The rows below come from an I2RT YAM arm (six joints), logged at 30 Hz.
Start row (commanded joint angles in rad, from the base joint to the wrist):
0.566 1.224 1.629 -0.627 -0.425 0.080
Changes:
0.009 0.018 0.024 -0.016 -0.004 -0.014
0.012 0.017 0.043 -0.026 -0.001 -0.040
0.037 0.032 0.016 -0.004 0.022 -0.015
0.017 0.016 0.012 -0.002 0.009 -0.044
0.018 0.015 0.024 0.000 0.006 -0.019
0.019 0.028 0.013 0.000 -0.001 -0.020
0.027 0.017 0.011 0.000 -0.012 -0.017
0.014 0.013 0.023 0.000 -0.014 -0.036
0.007 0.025 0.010 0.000 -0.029 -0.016
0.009 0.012 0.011 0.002 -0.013 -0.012
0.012 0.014 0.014 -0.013 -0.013 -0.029
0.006 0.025 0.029 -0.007 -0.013 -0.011
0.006 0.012 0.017 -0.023 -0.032 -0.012
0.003 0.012 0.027 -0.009 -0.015 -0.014
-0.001 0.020 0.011 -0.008 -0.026 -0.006
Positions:
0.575 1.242 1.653 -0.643 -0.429 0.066
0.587 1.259 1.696 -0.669 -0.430 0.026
0.624 1.291 1.712 -0.673 -0.408 0.011
0.641 1.307 1.724 -0.675 -0.399 -0.033
0.659 1.322 1.748 -0.675 -0.393 -0.052
0.678 1.350 1.761 -0.675 -0.394 -0.072
0.705 1.367 1.772 -0.675 -0.406 -0.089
0.719 1.380 1.795 -0.675 -0.420 -0.125
0.726 1.405 1.805 -0.675 -0.449 -0.141
0.735 1.417 1.816 -0.673 -0.462 -0.153
0.747 1.431 1.830 -0.686 -0.475 -0.182
0.753 1.456 1.859 -0.693 -0.488 -0.193
0.759 1.468 1.876 -0.716 -0.520 -0.205
0.762 1.480 1.903 -0.725 -0.535 -0.219
0.761 1.500 1.914 -0.733 -0.561 -0.225

